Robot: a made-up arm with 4 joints.
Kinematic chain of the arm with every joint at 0, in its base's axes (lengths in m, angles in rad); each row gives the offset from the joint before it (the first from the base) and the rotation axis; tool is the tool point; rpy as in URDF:
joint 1: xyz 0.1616 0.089 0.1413 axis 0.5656 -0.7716 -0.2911
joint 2: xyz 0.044 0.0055 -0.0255 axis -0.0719 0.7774 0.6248
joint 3: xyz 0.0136 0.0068 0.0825 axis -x
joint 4: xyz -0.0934 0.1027 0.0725 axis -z
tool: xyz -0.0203 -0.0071 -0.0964 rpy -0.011 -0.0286 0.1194
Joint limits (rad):
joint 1: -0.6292..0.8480
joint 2: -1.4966..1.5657
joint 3: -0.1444..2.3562
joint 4: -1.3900..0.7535
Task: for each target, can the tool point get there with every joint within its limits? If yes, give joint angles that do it. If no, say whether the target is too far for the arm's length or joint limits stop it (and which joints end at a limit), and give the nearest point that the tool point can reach.
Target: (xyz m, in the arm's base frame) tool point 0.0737 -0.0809 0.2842
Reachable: no: joint limits stop it (at a limit: joint 1, joint 3, joint 4) | nearest point 0.1322 0.0054 0.1882 | short by 0.142 m
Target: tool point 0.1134 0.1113 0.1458
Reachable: yes | joints 0.0991 0.4362 0.8981 -0.7113
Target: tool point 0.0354 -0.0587 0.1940
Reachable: no: joint limits stop it (at a limit: joint 1, joint 3, joint 4) | nearest point 0.0948 0.0146 0.1618 | short by 0.100 m
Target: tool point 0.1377 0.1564 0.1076
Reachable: yes | joints 0.1756 -0.2729 0.8468 -0.9804
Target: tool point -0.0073 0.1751 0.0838
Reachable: no: joint limits stop it (at a limit: joint 1, joint 4) | nearest point 0.0813 0.1614 0.0988 | short by 0.091 m
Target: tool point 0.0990 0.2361 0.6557
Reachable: no: too far | nearest point 0.1469 0.1266 0.2861 | short by 0.388 m
